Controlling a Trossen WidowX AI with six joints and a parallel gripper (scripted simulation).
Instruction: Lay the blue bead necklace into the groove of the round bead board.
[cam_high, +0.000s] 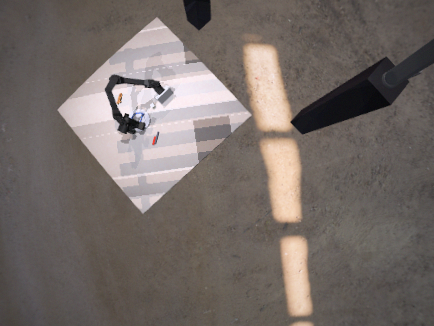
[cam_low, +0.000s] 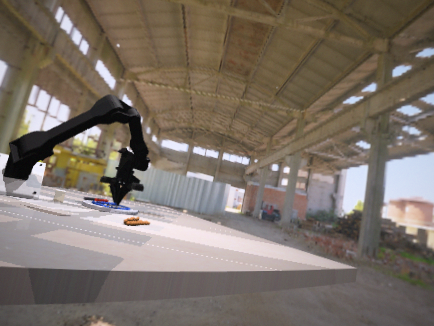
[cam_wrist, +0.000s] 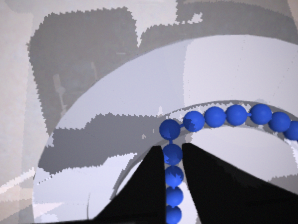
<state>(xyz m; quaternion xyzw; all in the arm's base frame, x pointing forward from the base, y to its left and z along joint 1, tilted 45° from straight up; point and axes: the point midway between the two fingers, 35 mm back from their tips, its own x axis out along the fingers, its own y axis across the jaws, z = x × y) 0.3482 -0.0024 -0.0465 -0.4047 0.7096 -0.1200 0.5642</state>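
Now: the round white bead board 40 mm to the right of my gripper tip, 30 mm behind it and 10 mm below it. From my gripper tip the other things lie so: small white block (210 mm behind, 30 mm to the right); red pen-like object (190 mm to the left, 20 mm behind, 10 mm below).
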